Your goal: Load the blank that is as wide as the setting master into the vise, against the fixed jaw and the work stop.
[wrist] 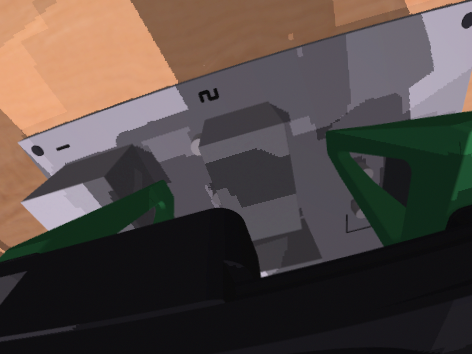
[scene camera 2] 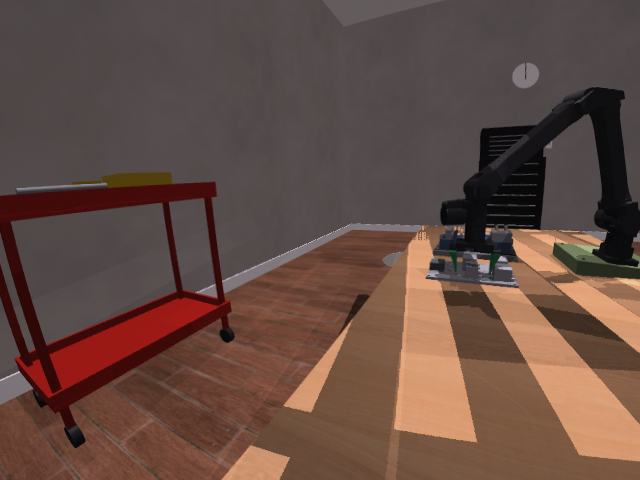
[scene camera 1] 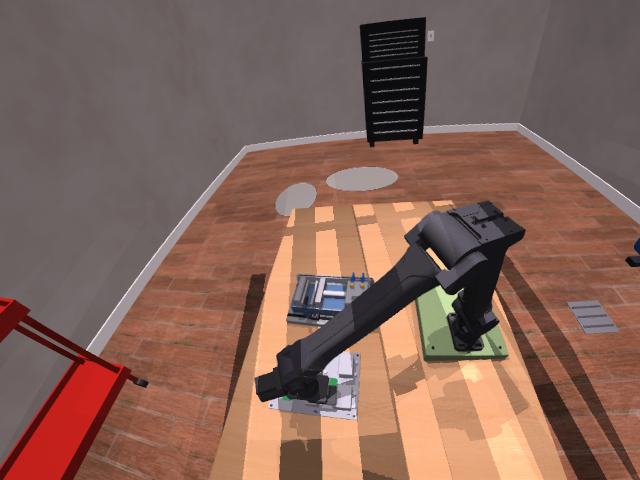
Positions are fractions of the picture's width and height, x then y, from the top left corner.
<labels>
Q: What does my gripper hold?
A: Nothing.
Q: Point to a grey tray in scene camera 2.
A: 0.72, 0.58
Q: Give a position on a grey tray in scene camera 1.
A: At 0.46, 0.84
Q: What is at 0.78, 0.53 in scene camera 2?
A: My gripper.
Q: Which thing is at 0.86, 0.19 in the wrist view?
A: A grey tray.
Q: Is my gripper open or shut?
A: Open.
</labels>
